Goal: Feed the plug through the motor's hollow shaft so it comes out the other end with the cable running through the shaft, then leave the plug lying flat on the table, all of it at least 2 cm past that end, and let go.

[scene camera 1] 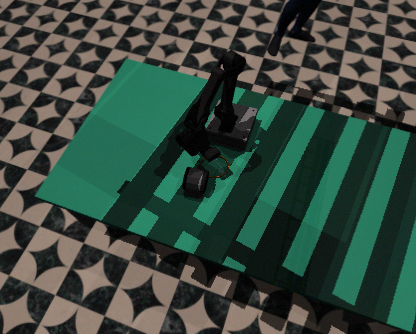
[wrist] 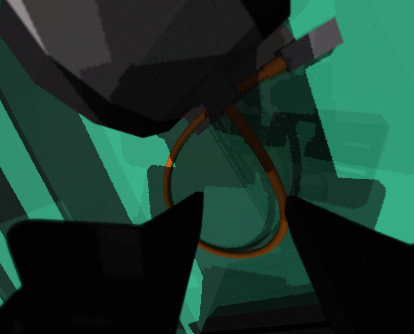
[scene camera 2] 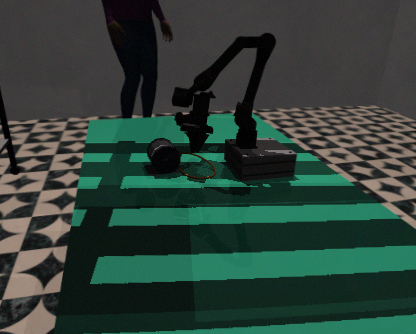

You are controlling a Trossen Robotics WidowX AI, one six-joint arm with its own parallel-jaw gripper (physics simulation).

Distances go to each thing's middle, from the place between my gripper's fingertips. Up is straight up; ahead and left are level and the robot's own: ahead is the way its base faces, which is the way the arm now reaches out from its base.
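Small plug (wrist: 327,36): my hand 60 mm short of it, 60 mm to the left of it, 50 mm above it.
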